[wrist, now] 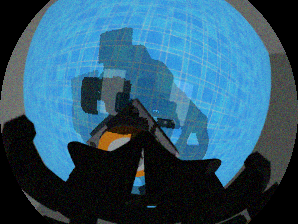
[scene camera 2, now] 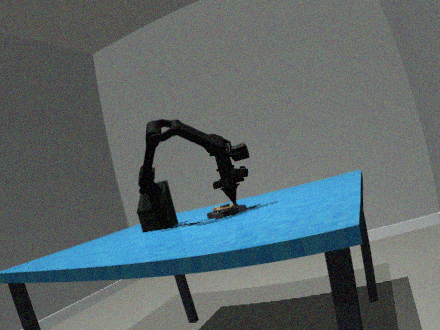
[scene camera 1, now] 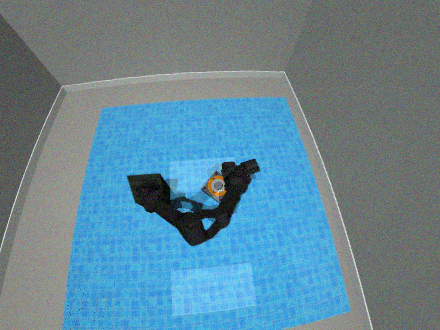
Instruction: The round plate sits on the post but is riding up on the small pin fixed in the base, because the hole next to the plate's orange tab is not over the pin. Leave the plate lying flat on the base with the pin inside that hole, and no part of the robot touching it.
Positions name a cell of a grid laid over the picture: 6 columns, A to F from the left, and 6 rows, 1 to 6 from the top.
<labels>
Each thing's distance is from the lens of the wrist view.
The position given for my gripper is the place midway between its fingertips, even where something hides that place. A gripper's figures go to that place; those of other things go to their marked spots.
my gripper (wrist: C4): 10 cm
square base (wrist: C4): 11 cm
</labels>
